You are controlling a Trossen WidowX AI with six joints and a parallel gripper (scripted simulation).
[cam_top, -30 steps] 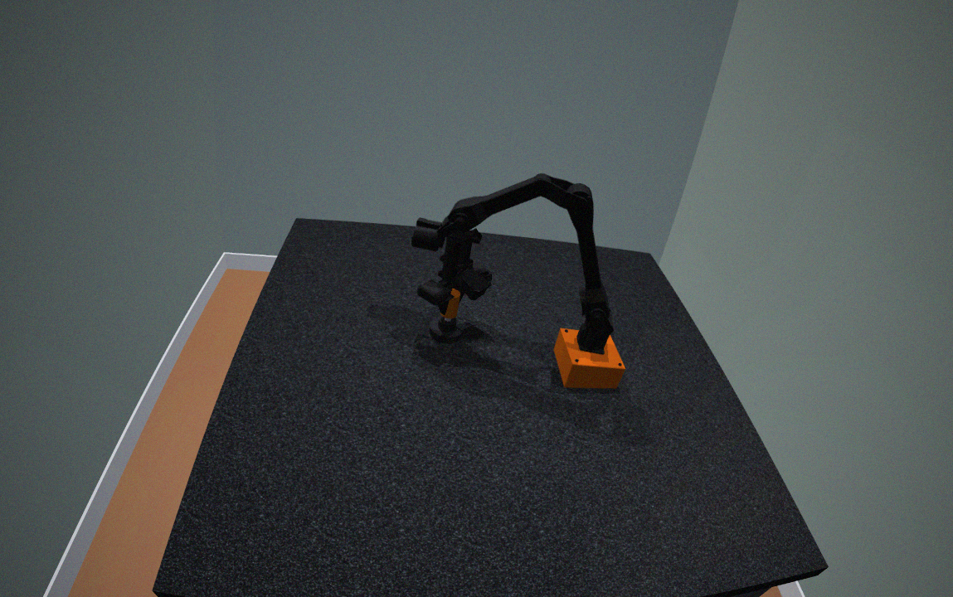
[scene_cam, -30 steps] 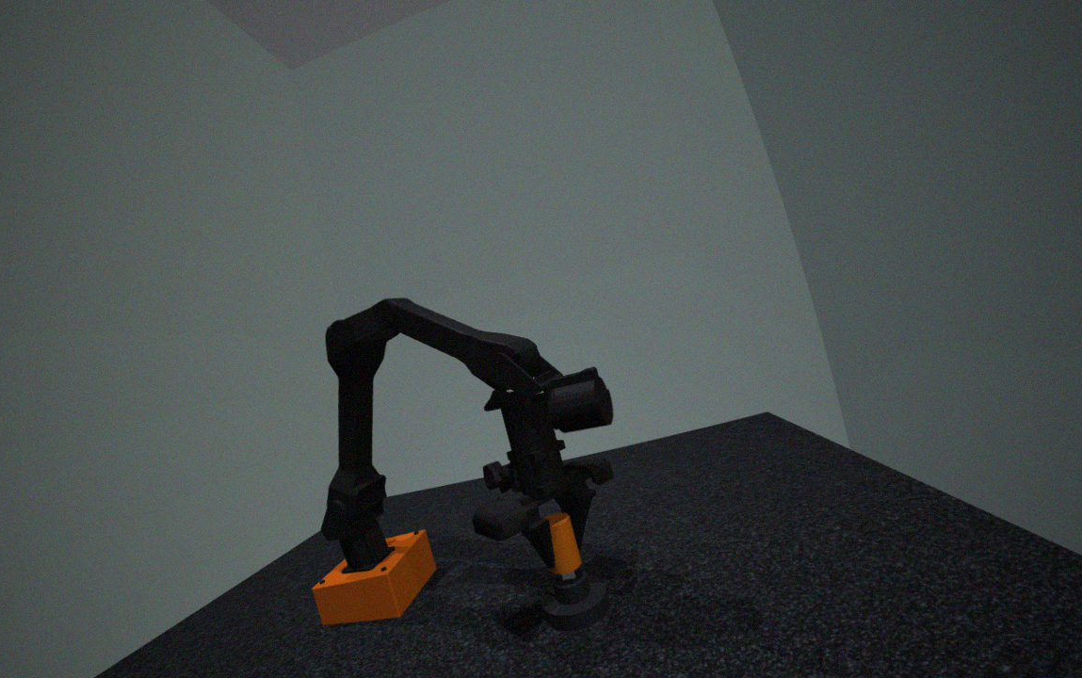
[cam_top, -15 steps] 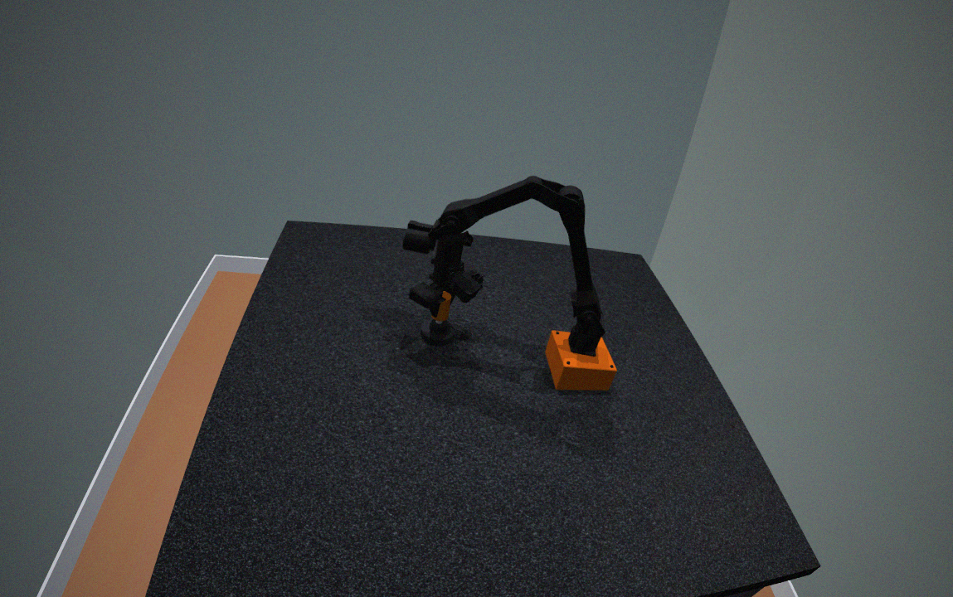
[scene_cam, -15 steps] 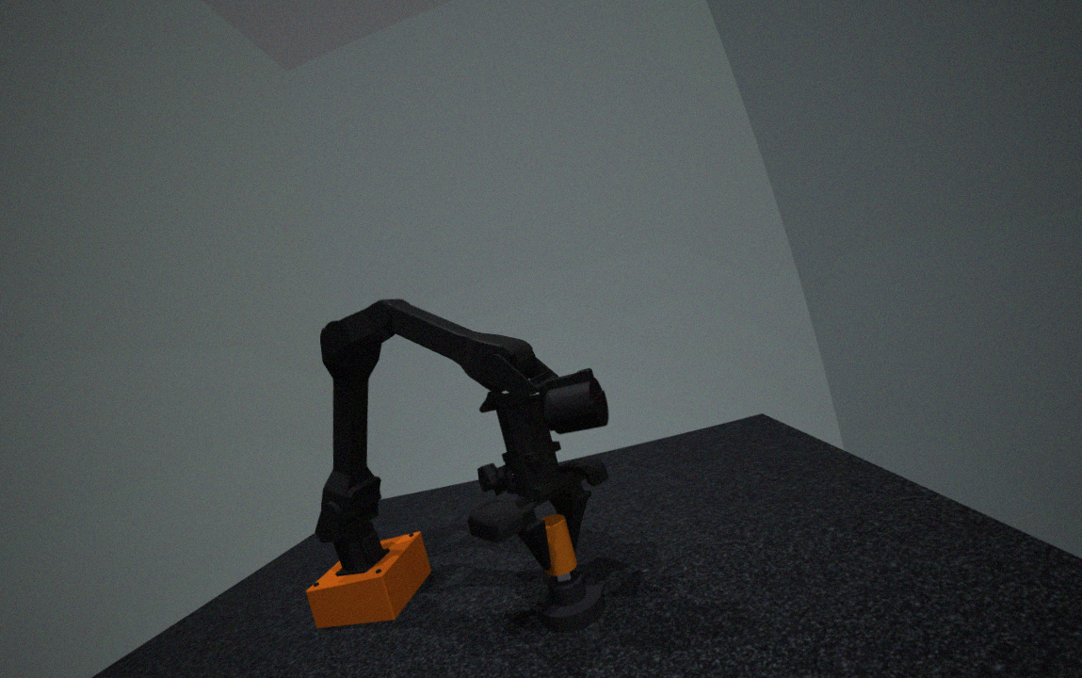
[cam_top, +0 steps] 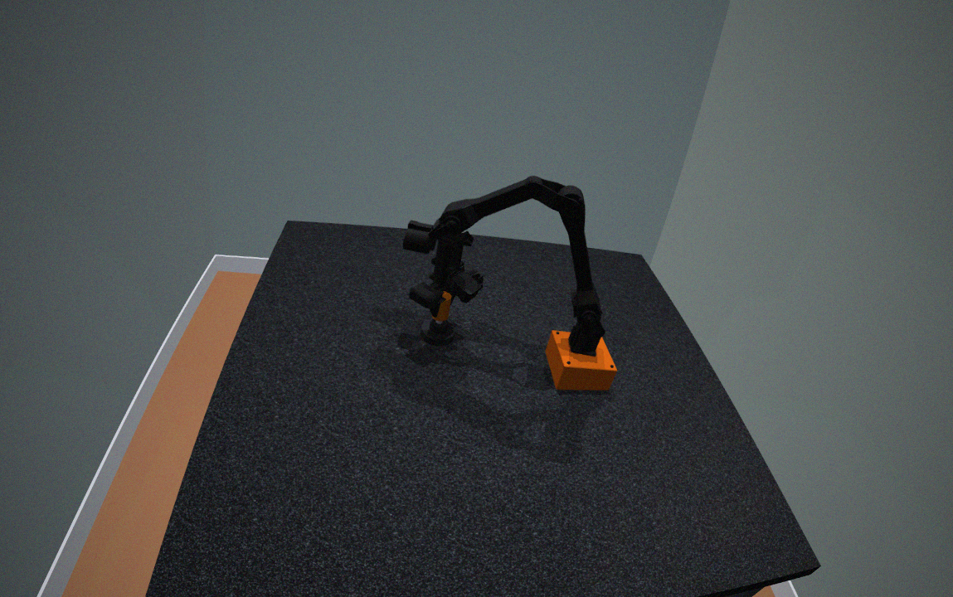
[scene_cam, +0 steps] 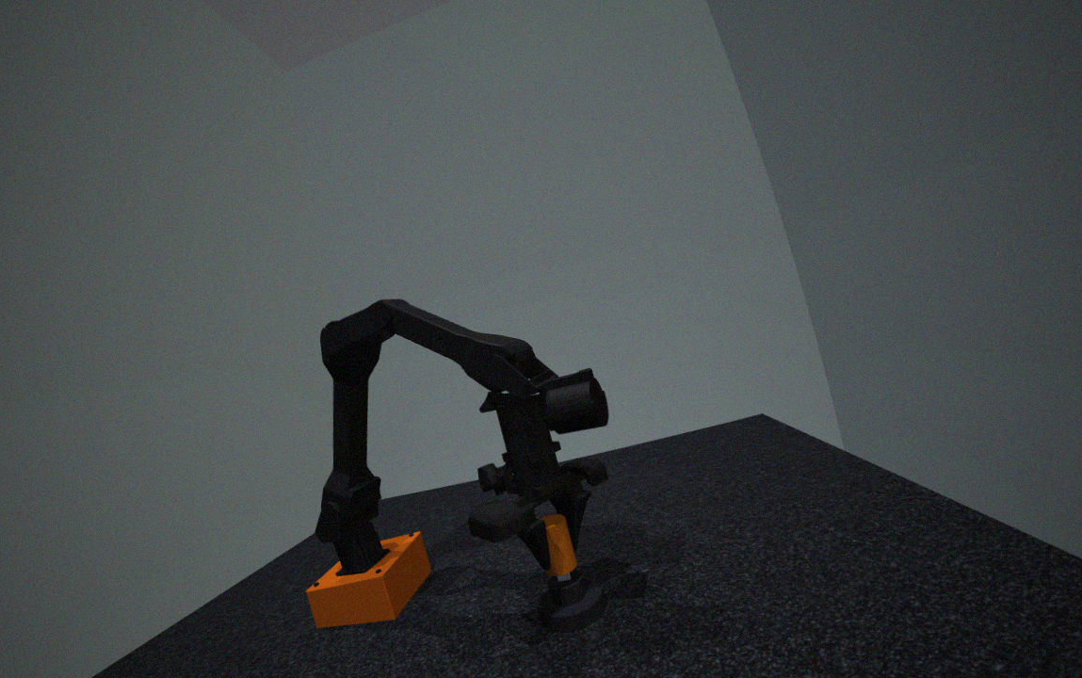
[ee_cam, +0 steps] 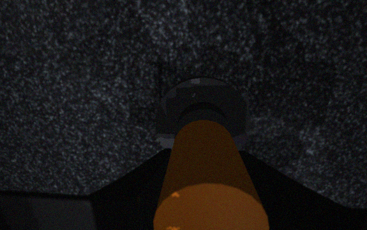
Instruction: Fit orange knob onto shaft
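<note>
Right now my gripper tip is 40 mm above the dark round pedestal. Round my gripper tip: orange knob: 30 mm above.
</note>
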